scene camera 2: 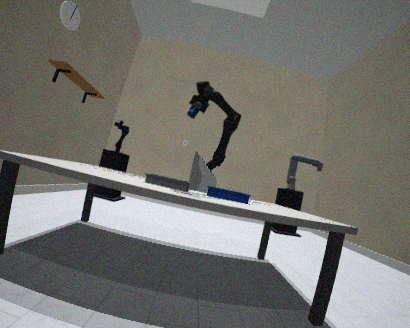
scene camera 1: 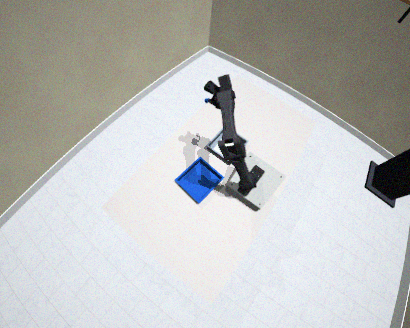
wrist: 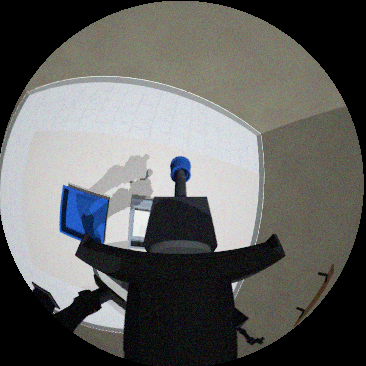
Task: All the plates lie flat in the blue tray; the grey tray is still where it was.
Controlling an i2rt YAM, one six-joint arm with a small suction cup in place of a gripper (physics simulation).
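Frame: origin at the arm's base, x ahead, y left, z up, level; centimetres.
Where they show: hand, tool point: (scene camera 2: 189,113) (scene camera 1: 206,100) (wrist: 180,165); arm's base, link origin: (scene camera 2: 206,168) (scene camera 1: 250,181) (wrist: 108,291).
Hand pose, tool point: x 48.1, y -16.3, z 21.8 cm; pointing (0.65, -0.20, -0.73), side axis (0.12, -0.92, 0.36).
Note:
Each offset is from my tool point to the top centre of the thing. Level surfaces: height alone.
My gripper (scene camera 1: 207,100) (scene camera 2: 191,114) (wrist: 180,162), a small blue suction cup, is raised high above the table with nothing on it. The grey tray {dy -5.1, dx -19.5, dz -34.3 cm} (scene camera 1: 215,153) (scene camera 2: 167,182) (wrist: 132,220) sits on the table, partly hidden by the arm in scene camera 1 and the wrist view. A white square plate {dy -2.7, dx -19.4, dz -36.5 cm} (wrist: 140,222) lies inside it, partly covered by the wrist; whether others lie under it cannot be told. The blue tray {dy +30.3, dx -20.3, dz -34.3 cm} (scene camera 1: 199,192) (scene camera 2: 228,194) (wrist: 72,215) stands beside the grey tray. No plate shows in it, and arm shadows fall across its floor.
The arm stands on a light grey base plate (scene camera 1: 270,175) (scene camera 2: 200,176) close to both trays on the pale table {dz -39.2 cm} (scene camera 1: 165,215). Black pedestals (scene camera 2: 114,161) (scene camera 2: 289,204) with other arms stand beyond the table. A wooden shelf (scene camera 2: 76,78) hangs on the wall.

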